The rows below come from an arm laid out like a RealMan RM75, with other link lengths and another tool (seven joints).
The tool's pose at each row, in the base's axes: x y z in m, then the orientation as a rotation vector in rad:
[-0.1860 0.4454 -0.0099 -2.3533 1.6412 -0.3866]
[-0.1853 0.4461 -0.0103 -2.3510 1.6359 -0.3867]
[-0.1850 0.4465 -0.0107 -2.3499 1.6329 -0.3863]
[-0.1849 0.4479 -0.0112 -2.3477 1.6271 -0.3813]
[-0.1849 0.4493 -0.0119 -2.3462 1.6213 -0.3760]
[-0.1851 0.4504 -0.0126 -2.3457 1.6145 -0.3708]
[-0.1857 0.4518 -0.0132 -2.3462 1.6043 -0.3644]
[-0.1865 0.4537 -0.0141 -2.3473 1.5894 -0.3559]
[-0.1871 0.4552 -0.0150 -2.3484 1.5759 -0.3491]
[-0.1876 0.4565 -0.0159 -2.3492 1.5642 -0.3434]
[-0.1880 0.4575 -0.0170 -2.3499 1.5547 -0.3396]
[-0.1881 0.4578 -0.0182 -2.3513 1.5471 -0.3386]
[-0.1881 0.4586 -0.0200 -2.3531 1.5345 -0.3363]
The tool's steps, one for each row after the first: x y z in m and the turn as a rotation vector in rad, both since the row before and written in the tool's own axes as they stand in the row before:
[-0.0005 -0.0007 0.0007 0.0043 -0.0027 -0.0015]
[-0.0003 -0.0003 0.0005 0.0022 -0.0017 -0.0009]
[-0.0013 -0.0004 0.0006 0.0031 -0.0060 -0.0012]
[-0.0014 -0.0002 0.0007 0.0025 -0.0060 -0.0016]
[-0.0011 0.0000 0.0007 0.0023 -0.0060 -0.0025]
[-0.0016 0.0003 0.0004 0.0029 -0.0077 -0.0046]
[-0.0021 0.0004 0.0007 0.0042 -0.0106 -0.0070]
[-0.0017 0.0003 0.0008 0.0039 -0.0090 -0.0065]
[-0.0014 0.0003 0.0008 0.0035 -0.0077 -0.0056]
[-0.0011 0.0004 0.0010 0.0031 -0.0057 -0.0047]
[-0.0004 0.0004 0.0011 0.0024 -0.0030 -0.0044]
[-0.0008 0.0004 0.0018 0.0042 -0.0056 -0.0070]

